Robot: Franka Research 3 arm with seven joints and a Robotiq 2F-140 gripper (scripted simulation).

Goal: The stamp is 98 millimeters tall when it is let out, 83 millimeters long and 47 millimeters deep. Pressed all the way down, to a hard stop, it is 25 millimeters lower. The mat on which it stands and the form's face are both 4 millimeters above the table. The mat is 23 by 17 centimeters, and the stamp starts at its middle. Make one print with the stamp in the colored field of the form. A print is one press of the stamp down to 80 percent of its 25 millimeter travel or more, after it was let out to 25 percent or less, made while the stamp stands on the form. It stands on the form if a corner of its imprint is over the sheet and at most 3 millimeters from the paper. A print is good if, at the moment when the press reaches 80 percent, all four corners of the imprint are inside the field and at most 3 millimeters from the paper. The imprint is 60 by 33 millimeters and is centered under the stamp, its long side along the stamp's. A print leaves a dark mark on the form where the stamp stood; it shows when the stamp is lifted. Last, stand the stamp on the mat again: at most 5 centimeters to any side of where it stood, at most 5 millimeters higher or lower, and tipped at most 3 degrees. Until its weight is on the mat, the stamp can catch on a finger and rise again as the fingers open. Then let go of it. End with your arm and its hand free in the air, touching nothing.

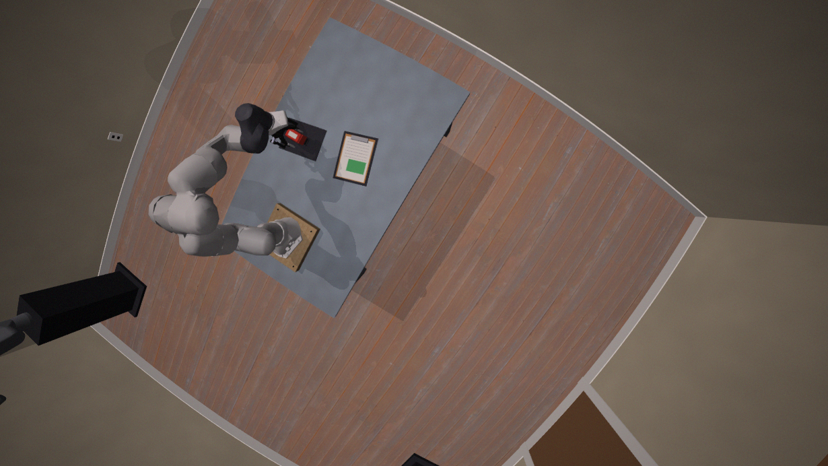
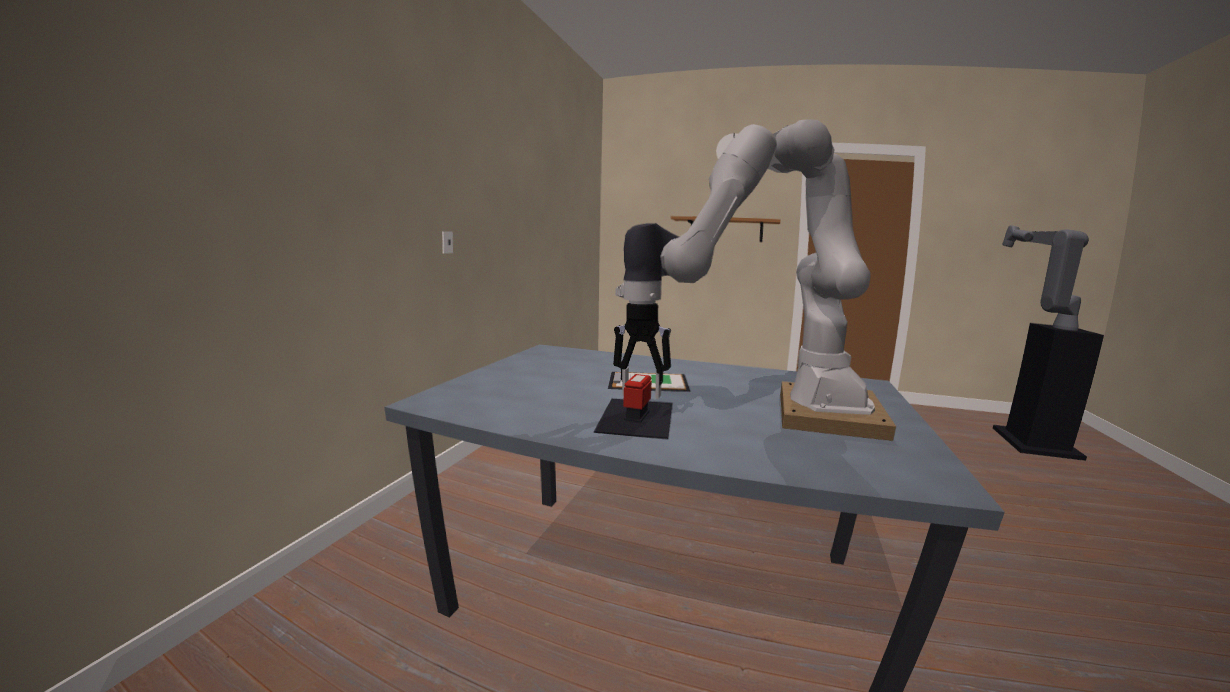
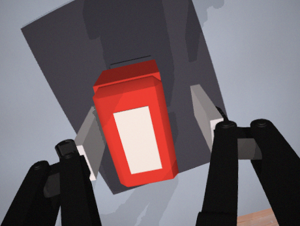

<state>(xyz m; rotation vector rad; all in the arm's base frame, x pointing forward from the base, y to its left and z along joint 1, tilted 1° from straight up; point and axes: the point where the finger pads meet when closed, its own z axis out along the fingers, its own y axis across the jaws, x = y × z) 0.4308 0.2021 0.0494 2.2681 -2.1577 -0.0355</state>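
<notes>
The red stamp lies 10 mm ahead of my hand and 30 mm below it. Also, from my hand: black mat (10 mm ahead, 80 mm below).
</notes>
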